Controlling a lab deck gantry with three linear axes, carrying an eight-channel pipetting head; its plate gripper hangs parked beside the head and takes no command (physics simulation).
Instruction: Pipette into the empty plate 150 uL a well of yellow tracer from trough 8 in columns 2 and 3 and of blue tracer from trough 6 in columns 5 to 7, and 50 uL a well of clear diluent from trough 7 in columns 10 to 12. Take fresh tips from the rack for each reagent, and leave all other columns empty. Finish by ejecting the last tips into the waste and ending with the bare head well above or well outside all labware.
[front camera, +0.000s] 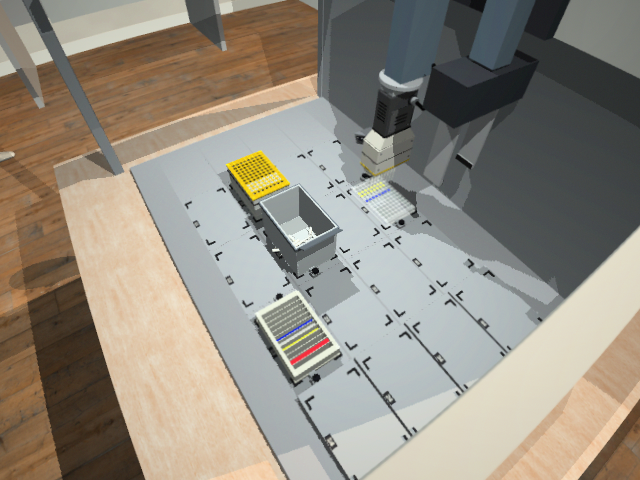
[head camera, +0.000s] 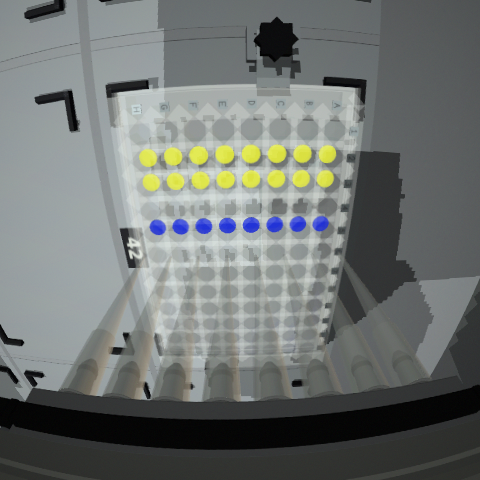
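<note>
The pipetting head (front camera: 386, 149) is low over the back part of the plate (front camera: 400, 207) (head camera: 235, 93). Eight pale tips (head camera: 222, 345) are on it, with no coloured liquid visible in them; their ends overlap column 6 in the head view. Columns 2 and 3 hold yellow liquid (head camera: 251, 154), column 5 holds blue liquid (head camera: 251, 225); columns 1, 4 and 6 to 12 show no colour. The tip rack (front camera: 257, 175) has white tips toward its front end. The trough block (front camera: 316, 367) shows blue (front camera: 294, 330), yellow (front camera: 300, 338) and red (front camera: 310, 351) strips. The parked plate gripper (front camera: 452, 173) is open and empty.
The grey waste bin (front camera: 316, 254) stands between tip rack and trough block, with discarded tips (front camera: 303, 236) inside. A small white piece (front camera: 276, 250) shows beside its left wall. The gripper's black carriage (front camera: 480, 87) hangs right of the head. A dark wall rises behind the plate.
</note>
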